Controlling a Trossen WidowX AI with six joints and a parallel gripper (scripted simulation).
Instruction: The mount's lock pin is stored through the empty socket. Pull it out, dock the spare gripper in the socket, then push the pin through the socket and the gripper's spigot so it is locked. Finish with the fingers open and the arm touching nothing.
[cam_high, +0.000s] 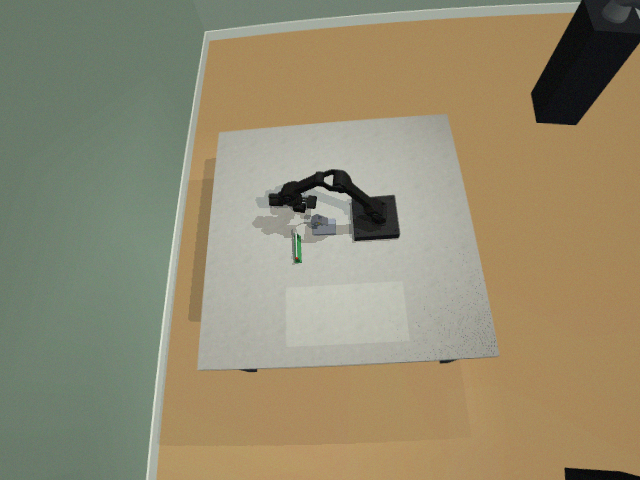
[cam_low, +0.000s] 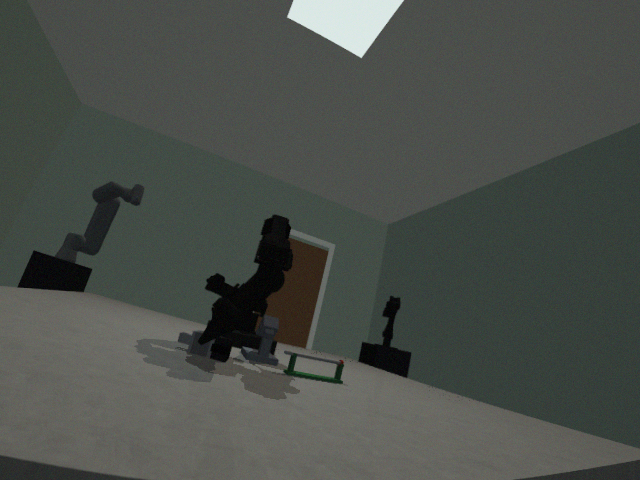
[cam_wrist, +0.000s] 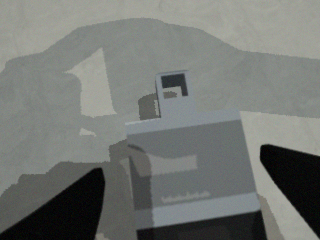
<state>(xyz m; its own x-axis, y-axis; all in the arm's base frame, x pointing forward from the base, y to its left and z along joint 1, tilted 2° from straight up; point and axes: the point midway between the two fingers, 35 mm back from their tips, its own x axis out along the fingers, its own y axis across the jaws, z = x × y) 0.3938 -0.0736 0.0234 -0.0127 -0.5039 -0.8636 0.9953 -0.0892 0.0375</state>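
Now: gripper tip right at the spare gripper. The rest, counted from my gripper tip: green rack (260 mm to the left, 20 mm behind); grey mount socket (140 mm to the left, 110 mm behind, 30 mm above).
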